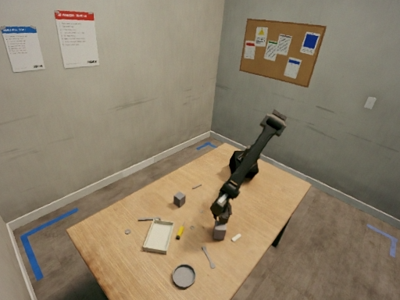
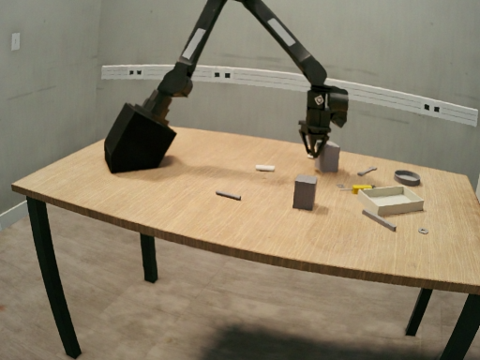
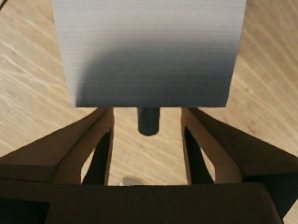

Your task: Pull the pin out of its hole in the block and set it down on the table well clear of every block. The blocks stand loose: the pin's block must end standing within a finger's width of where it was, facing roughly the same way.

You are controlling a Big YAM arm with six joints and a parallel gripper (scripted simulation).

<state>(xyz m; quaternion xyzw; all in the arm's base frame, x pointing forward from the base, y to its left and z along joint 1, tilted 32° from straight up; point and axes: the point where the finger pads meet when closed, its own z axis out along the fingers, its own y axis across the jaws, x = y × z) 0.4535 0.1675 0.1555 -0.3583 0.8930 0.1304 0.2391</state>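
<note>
Right now the short grey pin is 2 cm to the left of my hand and 2 cm ahead of it. Also, from my hand: spanner (17 cm ahead, 11 cm to the left, 5 cm below); white tray (30 cm ahead, 13 cm to the right, 4 cm below); grey ring dish (31 cm ahead, 11 cm to the left, 4 cm below).
</note>
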